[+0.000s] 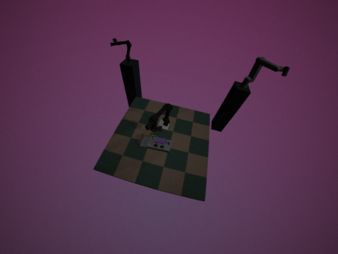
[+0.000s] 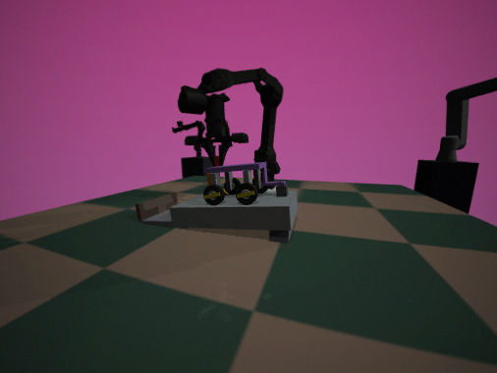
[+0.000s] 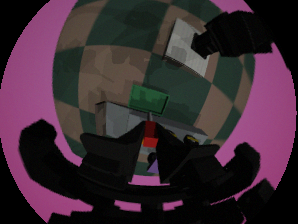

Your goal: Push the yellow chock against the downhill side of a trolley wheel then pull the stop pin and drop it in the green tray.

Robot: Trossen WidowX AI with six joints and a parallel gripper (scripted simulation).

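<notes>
Now: the green tray 14 cm below my gripper tip and 1 cm behind it. Also, from my gripper tip: grey ramp 10 cm to the left, 10 cm ahead, 9 cm below; then red-headed stop pin right at my gripper tip; then trolley 11 cm to the left, 10 cm ahead, 3 cm below.
</notes>
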